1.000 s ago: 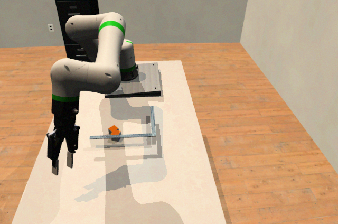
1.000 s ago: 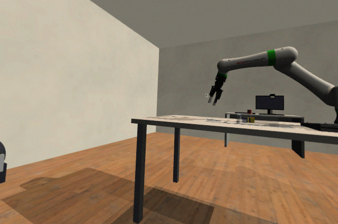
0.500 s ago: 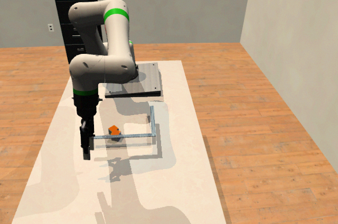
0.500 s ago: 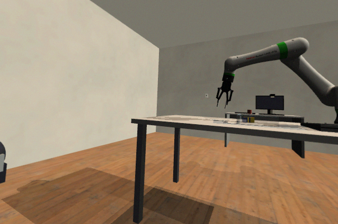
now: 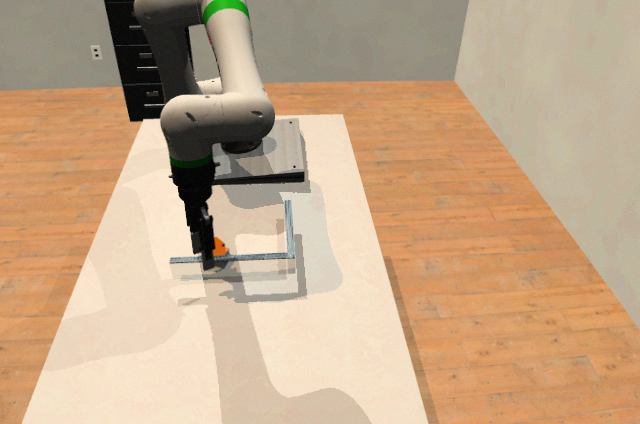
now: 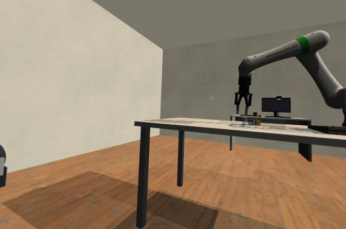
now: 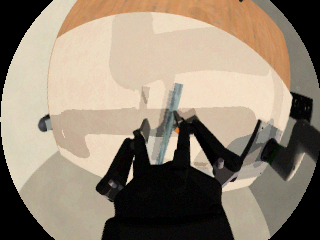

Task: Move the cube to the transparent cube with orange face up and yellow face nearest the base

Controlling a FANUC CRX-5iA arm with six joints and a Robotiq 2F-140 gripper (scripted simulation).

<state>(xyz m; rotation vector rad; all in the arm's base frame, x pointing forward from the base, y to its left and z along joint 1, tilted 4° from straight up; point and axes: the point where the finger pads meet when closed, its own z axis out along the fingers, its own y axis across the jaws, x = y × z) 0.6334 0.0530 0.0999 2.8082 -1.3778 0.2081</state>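
My hand is 10 cm past the cube and 9 cm above it. Also, from my hand: short fence arm (19 cm to the left, 17 cm behind, 6 cm below).
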